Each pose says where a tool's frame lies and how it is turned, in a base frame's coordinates. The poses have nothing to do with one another.
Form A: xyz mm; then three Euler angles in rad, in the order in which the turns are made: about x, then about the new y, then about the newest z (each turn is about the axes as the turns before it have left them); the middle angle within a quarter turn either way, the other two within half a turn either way.
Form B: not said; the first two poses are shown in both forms.
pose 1, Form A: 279.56, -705.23, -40.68, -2.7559, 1.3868, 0.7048
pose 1, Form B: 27.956, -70.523, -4.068, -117.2, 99.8, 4.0
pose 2, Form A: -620.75, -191.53, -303.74, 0.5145, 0.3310, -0.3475
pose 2, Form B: -62.075, -19.153, -30.374, 40.2, 34.6, -55.1
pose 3, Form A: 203.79, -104.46, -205.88, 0.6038, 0.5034, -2.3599
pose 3, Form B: 20.379, -10.446, -20.588, -80.2, 43.9, -45.9
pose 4, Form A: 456.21, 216.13, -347.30, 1.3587, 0.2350, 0.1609
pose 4, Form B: 45.621, 21.613, -34.730, 96.3, 78.2, -76.2
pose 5, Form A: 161.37, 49.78, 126.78, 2.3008, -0.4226, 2.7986
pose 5, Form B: 16.137, 4.978, 12.678, -129.8, 127.5, -121.1
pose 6, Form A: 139.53, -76.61, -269.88, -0.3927, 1.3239, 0.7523
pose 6, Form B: 13.953, -7.661, -26.988, 20.0, 77.0, 5.5
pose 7, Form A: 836.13, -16.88, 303.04, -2.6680, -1.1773, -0.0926
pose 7, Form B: 83.613, -1.688, 30.304, -34.3, 110.0, 169.3
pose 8, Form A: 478.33, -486.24, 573.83, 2.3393, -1.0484, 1.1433
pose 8, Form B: 47.833, -48.624, 57.383, 115.5, 110.3, -157.5
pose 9, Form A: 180.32, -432.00, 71.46, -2.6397, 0.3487, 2.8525
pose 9, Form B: 18.032, -43.200, 7.146, 41.5, 145.5, 52.9
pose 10, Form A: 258.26, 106.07, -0.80, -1.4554, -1.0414, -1.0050
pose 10, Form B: 25.826, 10.607, -0.080, -153.3, 86.7, 149.8
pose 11, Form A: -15.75, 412.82, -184.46, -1.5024, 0.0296, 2.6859
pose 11, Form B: -1.575, 41.282, -18.446, 64.0, 86.1, 88.3
